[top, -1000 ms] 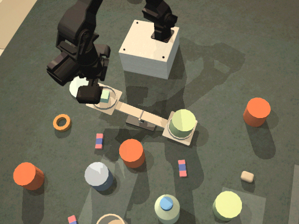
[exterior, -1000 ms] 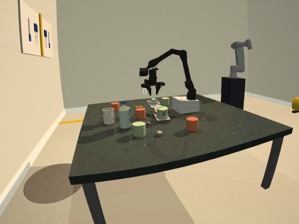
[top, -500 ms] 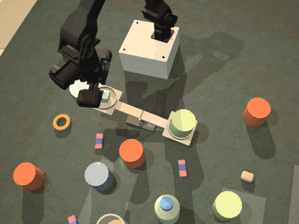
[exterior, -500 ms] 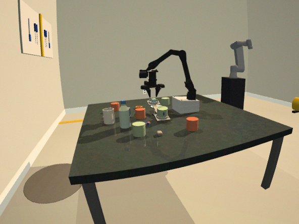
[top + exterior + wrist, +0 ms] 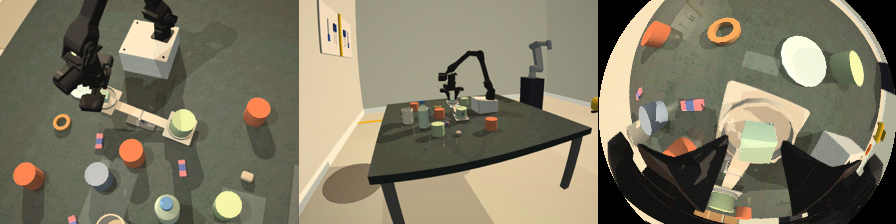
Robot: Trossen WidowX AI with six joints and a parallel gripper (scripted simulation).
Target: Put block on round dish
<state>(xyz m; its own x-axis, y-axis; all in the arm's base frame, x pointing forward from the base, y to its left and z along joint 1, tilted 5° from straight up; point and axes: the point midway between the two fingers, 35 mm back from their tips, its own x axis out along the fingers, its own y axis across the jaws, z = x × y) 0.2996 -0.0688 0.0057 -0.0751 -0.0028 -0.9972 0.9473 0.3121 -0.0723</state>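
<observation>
Right now my gripper tip is 4 cm past the round white dish, 13 cm to the left of it and 9 cm above it. From my gripper tip the other things lie so: beige lump (4 cm ahead, 49 cm to the left, 8 cm below); teal block (right at my gripper tip); grey-blue cup (23 cm ahead, 12 cm to the left, 5 cm below).
</observation>
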